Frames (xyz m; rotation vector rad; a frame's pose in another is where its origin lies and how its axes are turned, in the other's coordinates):
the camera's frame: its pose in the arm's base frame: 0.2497 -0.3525 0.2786 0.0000 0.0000 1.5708
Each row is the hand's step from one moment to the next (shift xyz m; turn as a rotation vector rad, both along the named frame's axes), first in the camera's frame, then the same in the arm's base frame.
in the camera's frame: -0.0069 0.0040 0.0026 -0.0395 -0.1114 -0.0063
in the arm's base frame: -0.0040 -0.0069 0.0026 0.1114 -0.0395 -0.0063
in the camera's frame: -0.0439 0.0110 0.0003 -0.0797 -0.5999 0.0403
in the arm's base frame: -0.0110 -0.0439 0.0003 0.5999 -0.0797 0.0403
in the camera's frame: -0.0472 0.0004 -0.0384 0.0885 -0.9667 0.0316
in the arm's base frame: -0.0004 -0.0472 -0.0384 0.9667 0.0885 0.0316
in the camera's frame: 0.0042 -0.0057 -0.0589 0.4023 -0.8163 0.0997
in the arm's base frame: 0.0057 0.0042 -0.0589 0.8163 0.4023 0.0997
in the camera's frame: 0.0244 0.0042 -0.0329 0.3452 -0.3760 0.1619
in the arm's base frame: -0.0042 0.0244 -0.0329 0.3760 0.3452 0.1619
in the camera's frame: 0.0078 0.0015 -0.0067 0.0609 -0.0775 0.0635
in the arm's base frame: -0.0015 0.0078 -0.0067 0.0775 0.0609 0.0635
